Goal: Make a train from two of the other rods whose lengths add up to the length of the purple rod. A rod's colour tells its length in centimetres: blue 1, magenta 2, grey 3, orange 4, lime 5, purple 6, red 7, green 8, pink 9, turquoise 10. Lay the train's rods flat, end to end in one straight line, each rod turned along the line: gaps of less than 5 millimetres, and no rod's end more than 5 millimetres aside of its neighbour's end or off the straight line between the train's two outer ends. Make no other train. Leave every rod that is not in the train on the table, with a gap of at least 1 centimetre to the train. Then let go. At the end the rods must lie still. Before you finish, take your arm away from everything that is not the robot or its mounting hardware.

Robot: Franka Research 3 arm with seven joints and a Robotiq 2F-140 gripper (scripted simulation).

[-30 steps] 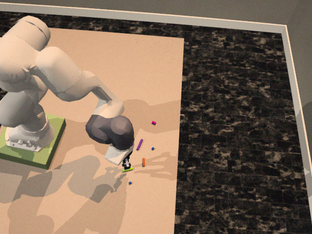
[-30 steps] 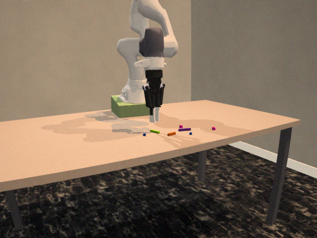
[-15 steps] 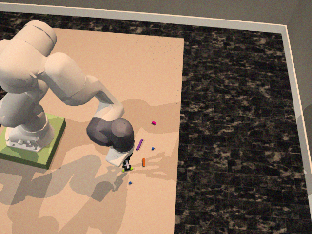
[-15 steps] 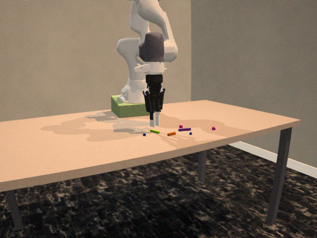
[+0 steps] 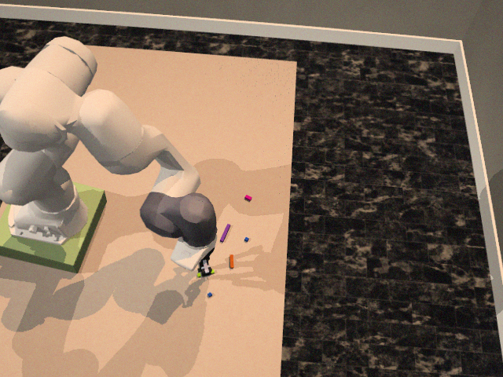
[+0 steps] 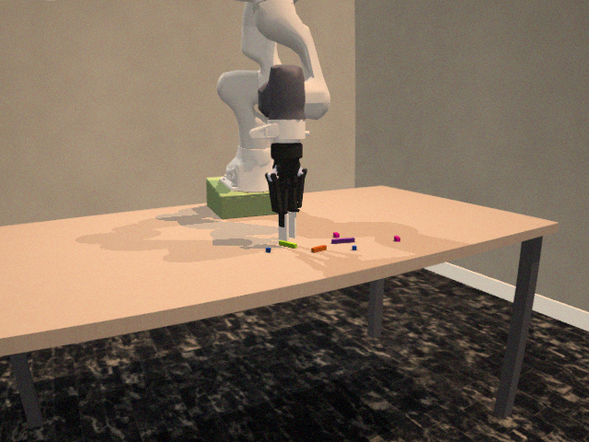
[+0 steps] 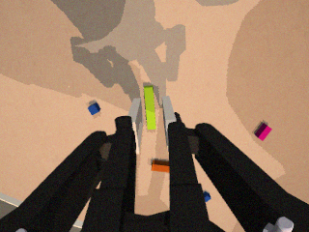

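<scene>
The lime rod lies 5 cm below my hand. Round my hand: orange rod (8 cm ahead, 5 cm below, 3 cm to the left); purple rod (13 cm to the left, 6 cm ahead, 5 cm below).
</scene>
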